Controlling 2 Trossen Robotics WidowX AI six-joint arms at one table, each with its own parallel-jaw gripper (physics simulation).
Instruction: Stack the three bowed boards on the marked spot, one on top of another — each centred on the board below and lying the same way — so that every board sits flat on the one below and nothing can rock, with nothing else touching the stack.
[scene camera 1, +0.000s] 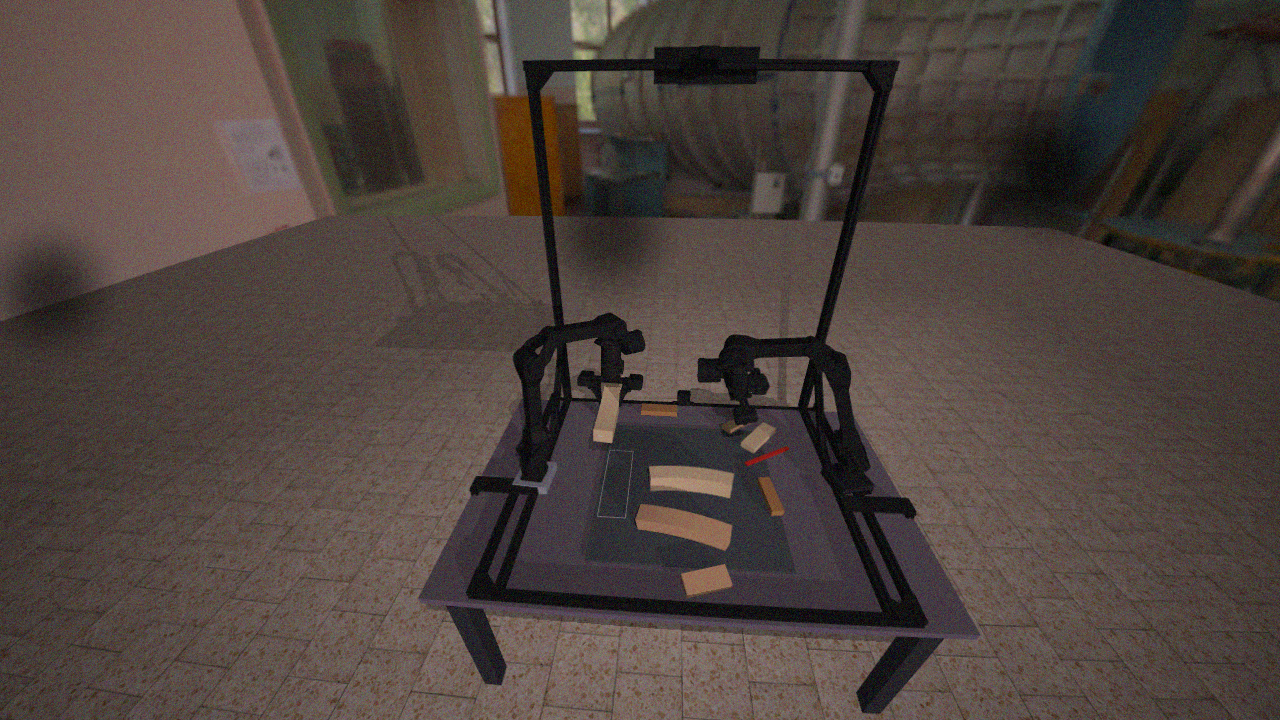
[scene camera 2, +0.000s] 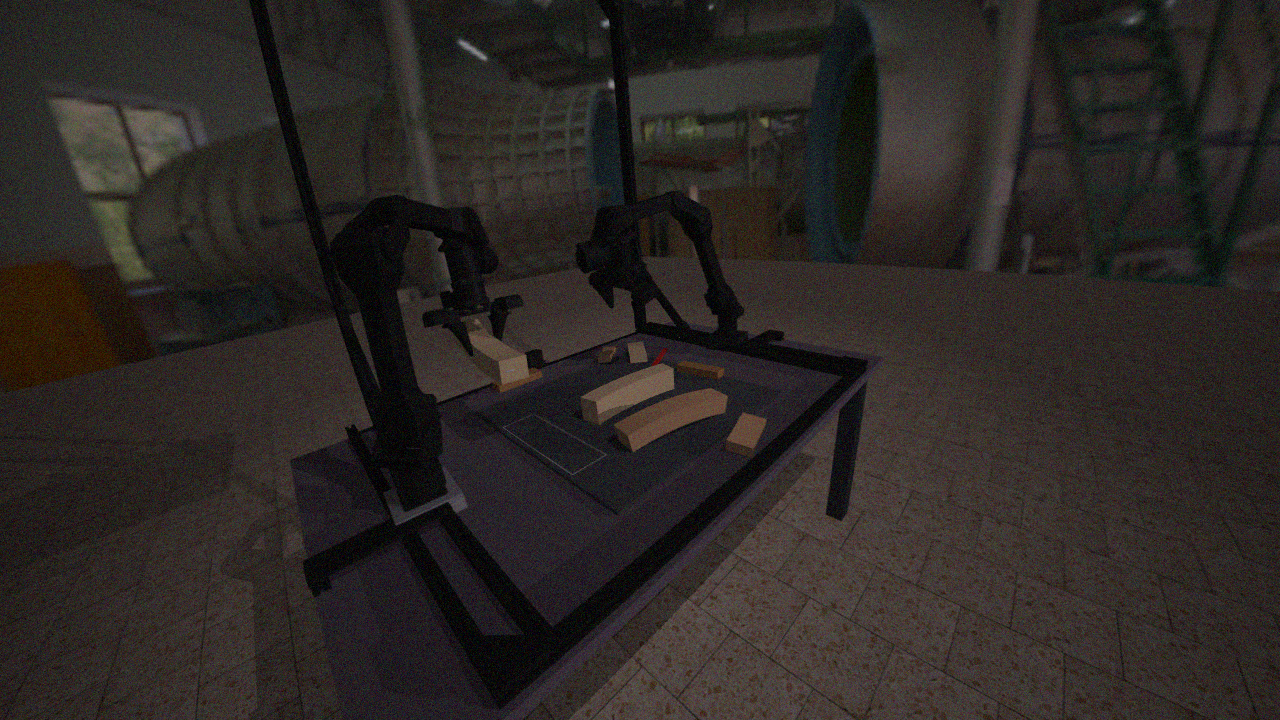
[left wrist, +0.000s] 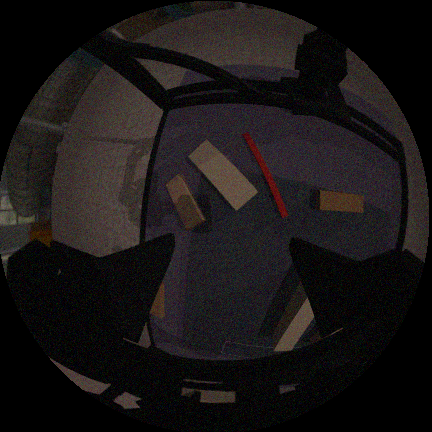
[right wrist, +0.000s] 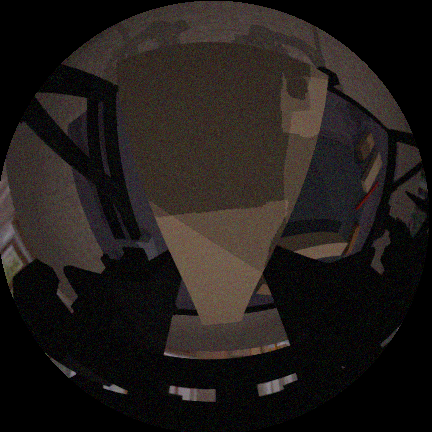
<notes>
My left gripper (scene camera 2: 624, 313) is open, with nothing in its grasp. Also in view: a pale block (left wrist: 231, 183). Also in view: my right gripper (scene camera 2: 485, 352) and a marked spot (left wrist: 265, 280).
My left gripper also shows in scene camera 1 (scene camera 1: 741, 412) and in the left wrist view (left wrist: 234, 242). My right gripper also shows in scene camera 1 (scene camera 1: 610, 406) and in the right wrist view (right wrist: 220, 247). The marked spot also shows in the right wrist view (right wrist: 319, 206).
</notes>
